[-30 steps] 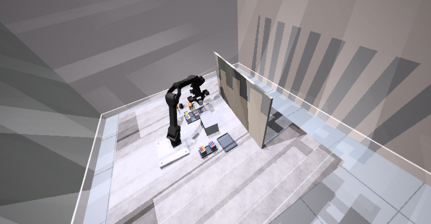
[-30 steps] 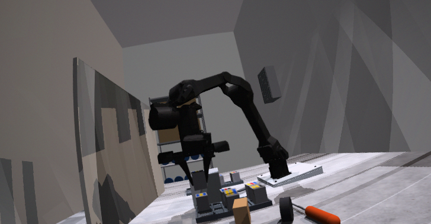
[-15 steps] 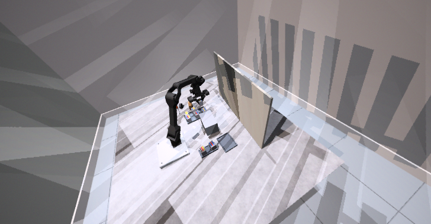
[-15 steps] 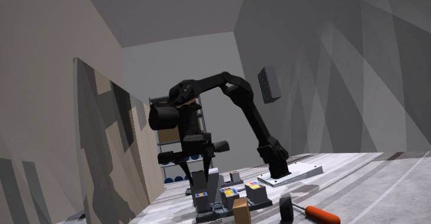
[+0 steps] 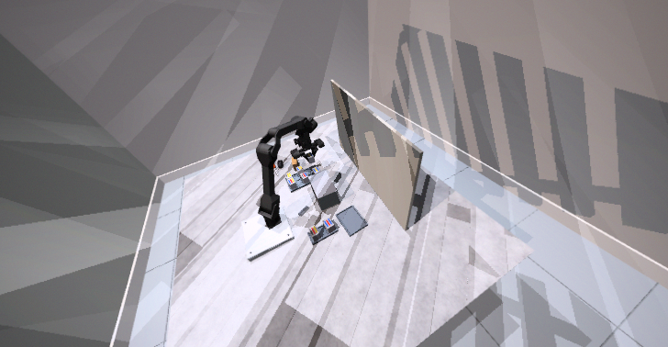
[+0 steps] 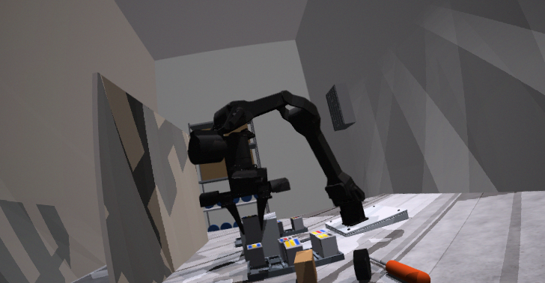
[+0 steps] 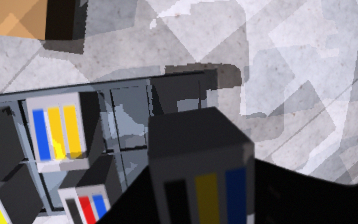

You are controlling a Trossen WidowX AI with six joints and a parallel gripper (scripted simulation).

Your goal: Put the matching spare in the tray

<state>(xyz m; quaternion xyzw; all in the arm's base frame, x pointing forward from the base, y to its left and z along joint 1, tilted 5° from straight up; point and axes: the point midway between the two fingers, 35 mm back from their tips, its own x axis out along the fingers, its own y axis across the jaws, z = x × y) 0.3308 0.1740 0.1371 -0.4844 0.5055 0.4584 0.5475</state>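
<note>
The flat dark tray is 4 cm behind my gripper tip, 41 cm to the right of it and 9 cm below it. Round my gripper tip: brown box 6 cm behind, 12 cm to the left, 7 cm below; then tall tan panel 19 cm ahead, 26 cm to the right, 13 cm above; then grey mounted unit 5 cm behind, 20 cm to the right, 4 cm below.
</note>
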